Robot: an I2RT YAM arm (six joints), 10 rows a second.
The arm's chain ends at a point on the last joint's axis. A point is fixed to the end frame.
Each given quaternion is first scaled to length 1.
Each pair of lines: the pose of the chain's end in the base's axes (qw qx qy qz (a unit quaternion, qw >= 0); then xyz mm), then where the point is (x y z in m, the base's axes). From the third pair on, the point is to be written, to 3 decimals.
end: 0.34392 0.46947 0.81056 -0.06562 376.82 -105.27 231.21
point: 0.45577 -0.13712 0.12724
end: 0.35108 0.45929 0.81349 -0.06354 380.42 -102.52 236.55
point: 0.46110 -0.13367 0.13371
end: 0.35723 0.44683 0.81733 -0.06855 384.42 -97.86 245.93
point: 0.466 -0.130 0.144
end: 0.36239 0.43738 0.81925 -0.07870 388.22 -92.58 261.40
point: 0.470 -0.126 0.160
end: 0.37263 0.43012 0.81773 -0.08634 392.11 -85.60 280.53
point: 0.475 -0.121 0.181
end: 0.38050 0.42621 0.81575 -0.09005 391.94 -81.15 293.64
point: 0.476 -0.118 0.195
